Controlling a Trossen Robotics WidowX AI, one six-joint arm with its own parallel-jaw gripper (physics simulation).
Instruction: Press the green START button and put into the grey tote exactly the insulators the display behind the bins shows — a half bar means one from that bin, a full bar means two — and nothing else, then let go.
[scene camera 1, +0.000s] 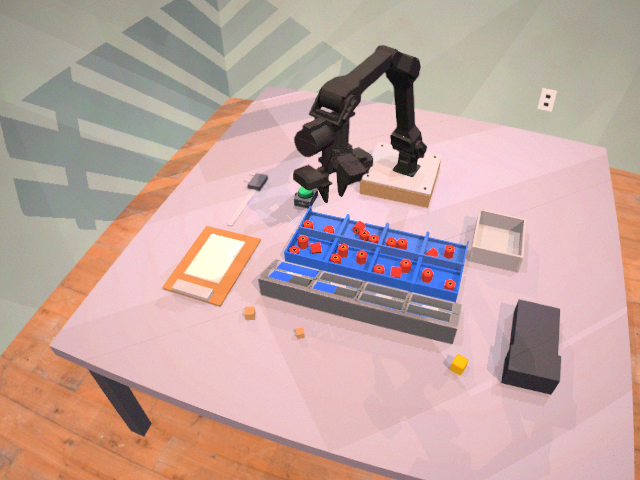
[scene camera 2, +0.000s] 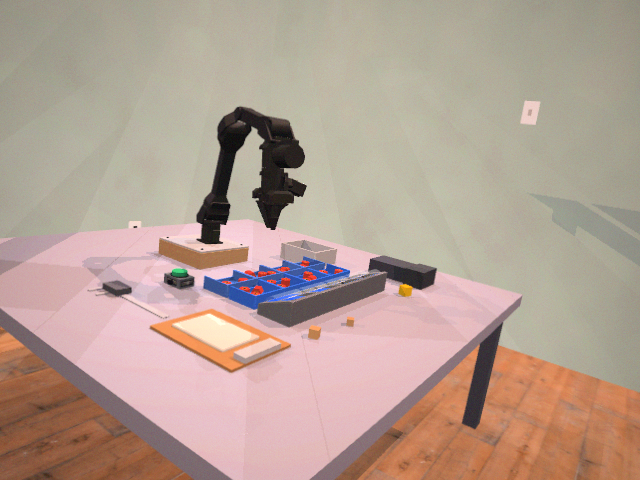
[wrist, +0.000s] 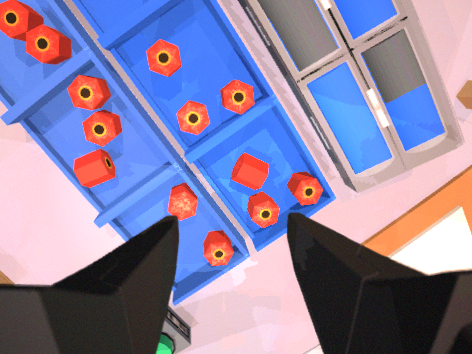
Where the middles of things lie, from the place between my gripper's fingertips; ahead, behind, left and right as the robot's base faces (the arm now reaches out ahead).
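Grey tote (scene camera 1: 498, 241): 22 cm behind my hand, 37 cm to the left of it, 15 cm below it. Dark box (scene camera 1: 532, 362): 6 cm ahead of my hand, 54 cm to the left of it, 15 cm below it.
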